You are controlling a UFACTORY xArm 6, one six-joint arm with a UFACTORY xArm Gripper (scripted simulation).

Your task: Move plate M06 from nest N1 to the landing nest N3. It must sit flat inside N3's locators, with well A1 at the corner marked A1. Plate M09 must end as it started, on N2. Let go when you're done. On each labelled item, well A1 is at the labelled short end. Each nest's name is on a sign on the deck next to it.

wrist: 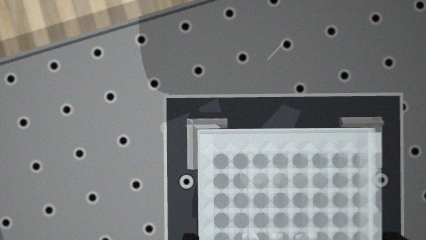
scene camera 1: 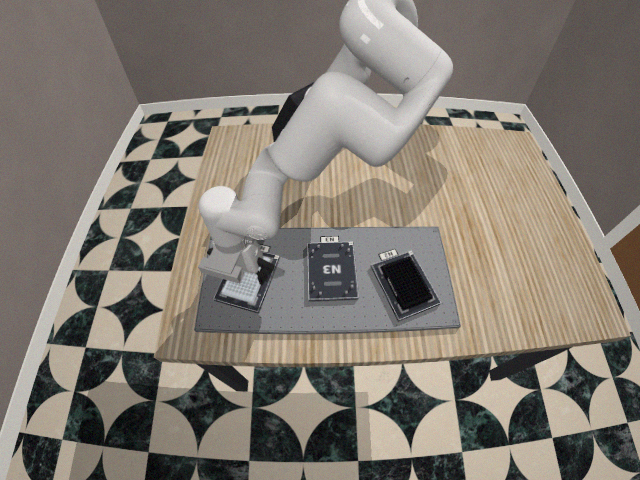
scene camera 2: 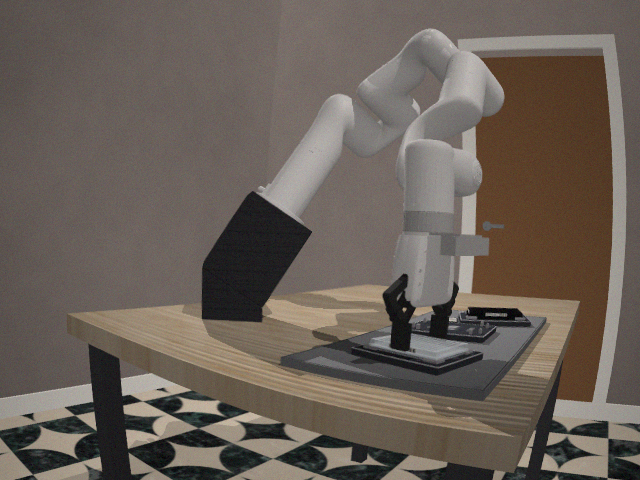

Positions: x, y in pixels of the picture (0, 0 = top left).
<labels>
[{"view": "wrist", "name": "well plate M06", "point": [284, 185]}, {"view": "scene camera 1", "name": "my gripper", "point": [246, 275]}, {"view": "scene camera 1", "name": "well plate M06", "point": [240, 291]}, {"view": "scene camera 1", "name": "black plate M09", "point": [400, 288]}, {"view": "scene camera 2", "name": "my gripper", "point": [419, 345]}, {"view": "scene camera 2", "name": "well plate M06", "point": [421, 347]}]
</labels>
